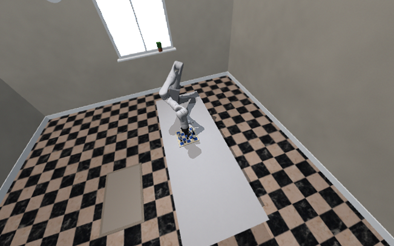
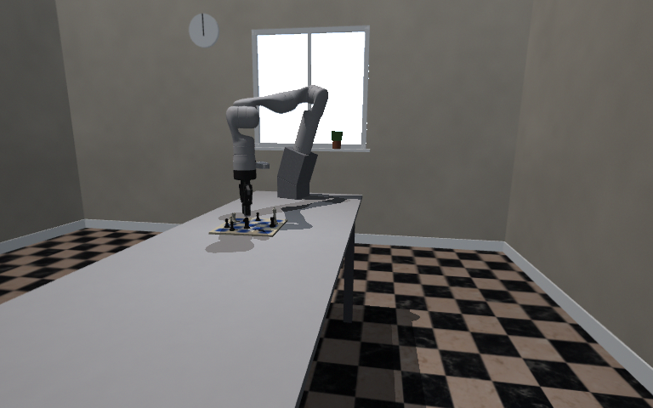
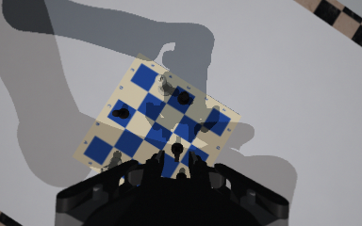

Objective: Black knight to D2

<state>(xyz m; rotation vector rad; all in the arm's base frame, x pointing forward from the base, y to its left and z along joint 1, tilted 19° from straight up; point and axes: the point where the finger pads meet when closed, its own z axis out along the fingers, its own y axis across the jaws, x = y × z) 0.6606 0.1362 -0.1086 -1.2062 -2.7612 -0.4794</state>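
My hand is 4 cm past the blue-and-cream chessboard, 1 cm to the left of it and 7 cm above it.
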